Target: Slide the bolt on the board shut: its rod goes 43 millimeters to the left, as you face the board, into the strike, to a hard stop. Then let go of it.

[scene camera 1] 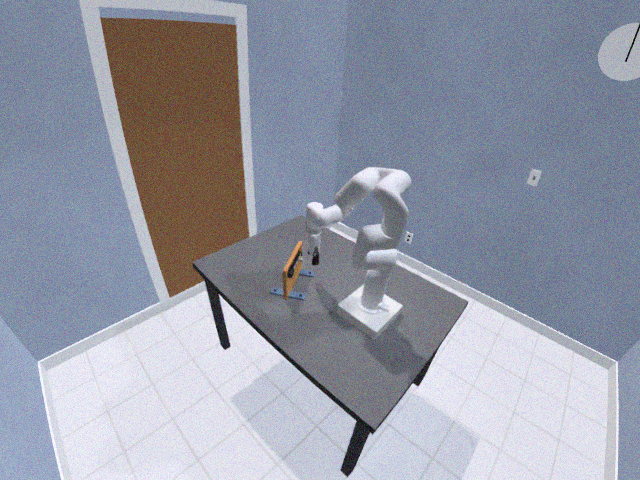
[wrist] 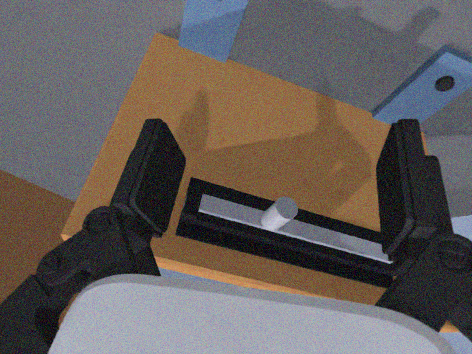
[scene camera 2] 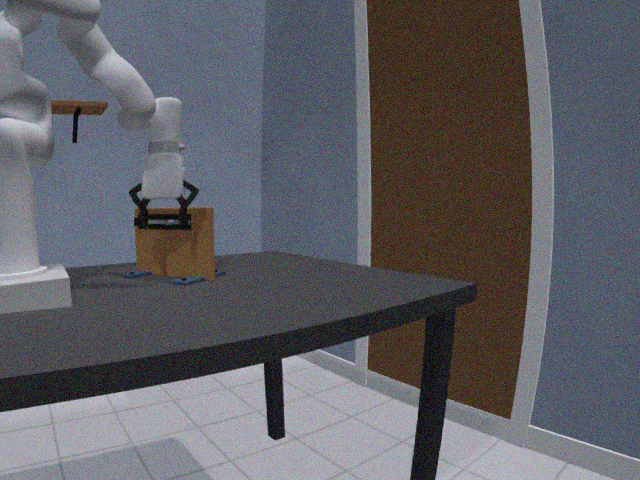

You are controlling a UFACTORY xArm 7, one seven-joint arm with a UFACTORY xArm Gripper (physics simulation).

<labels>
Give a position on an orange board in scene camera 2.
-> At 188, 254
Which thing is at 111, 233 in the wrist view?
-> The gripper.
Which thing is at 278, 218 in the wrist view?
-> A grey rod.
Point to an orange board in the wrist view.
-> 238, 127
</labels>
